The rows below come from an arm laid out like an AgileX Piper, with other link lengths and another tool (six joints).
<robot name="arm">
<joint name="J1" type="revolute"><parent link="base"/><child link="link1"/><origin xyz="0.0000 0.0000 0.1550" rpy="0.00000 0.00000 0.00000"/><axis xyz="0 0 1"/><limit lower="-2.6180" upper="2.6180"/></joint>
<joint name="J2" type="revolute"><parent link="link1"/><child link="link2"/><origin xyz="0.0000 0.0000 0.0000" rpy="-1.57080 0.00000 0.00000"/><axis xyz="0 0 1"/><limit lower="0.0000" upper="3.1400"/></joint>
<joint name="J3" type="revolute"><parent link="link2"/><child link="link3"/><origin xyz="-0.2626 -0.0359 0.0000" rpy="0.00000 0.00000 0.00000"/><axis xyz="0 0 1"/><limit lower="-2.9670" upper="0.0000"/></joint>
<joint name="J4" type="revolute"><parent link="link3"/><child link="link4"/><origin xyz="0.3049 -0.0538 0.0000" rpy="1.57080 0.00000 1.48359"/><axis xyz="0 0 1"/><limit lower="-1.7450" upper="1.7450"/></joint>
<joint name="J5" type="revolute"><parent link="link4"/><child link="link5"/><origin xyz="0.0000 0.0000 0.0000" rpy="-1.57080 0.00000 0.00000"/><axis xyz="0 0 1"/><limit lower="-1.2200" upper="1.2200"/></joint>
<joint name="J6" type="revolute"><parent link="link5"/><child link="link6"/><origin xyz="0.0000 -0.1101 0.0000" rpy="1.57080 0.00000 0.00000"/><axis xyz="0 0 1"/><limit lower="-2.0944" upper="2.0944"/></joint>
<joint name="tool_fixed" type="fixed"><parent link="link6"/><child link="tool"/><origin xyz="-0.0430 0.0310 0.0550" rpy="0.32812 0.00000 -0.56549"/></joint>
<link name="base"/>
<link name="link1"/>
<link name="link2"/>
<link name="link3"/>
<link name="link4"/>
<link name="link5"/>
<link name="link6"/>
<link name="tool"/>
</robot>
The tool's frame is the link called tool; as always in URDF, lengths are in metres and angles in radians.
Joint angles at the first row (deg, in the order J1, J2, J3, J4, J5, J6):
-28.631, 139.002, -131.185, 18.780, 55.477, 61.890
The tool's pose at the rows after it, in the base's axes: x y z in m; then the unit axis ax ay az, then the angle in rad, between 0 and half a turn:
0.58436, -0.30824, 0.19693, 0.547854, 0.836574, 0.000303, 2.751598
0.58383, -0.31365, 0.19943, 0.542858, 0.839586, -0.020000, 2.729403
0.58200, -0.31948, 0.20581, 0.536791, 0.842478, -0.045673, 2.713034
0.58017, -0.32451, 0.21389, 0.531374, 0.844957, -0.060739, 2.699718
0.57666, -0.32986, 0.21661, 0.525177, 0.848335, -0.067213, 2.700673
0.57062, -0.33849, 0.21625, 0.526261, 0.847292, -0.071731, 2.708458
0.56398, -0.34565, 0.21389, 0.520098, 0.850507, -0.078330, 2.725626
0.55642, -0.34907, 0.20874, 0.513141, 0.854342, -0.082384, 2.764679
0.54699, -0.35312, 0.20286, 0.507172, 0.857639, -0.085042, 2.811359
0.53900, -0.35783, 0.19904, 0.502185, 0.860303, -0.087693, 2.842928
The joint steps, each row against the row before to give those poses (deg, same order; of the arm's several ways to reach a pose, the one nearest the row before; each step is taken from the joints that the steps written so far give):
0.184, 0.001, -0.002, -2.655, -1.134, -0.256
-0.062, 0.000, -0.049, -2.174, -0.955, -0.499
-0.047, 0.001, -0.881, -3.002, 0.178, -0.059
-0.270, -0.003, -1.200, -1.527, 0.660, -0.545
-0.662, 0.001, -0.555, -0.082, 0.886, -1.386
-0.965, 0.000, -0.119, -0.057, 0.660, -0.686
-0.980, 0.000, -0.001, 0.000, 1.268, -1.583
-0.749, 0.001, -0.003, -0.050, 2.476, -1.136
-0.911, -0.002, 0.005, 0.000, 2.894, -1.070
-0.879, -0.002, 0.002, 0.000, 2.013, -1.111

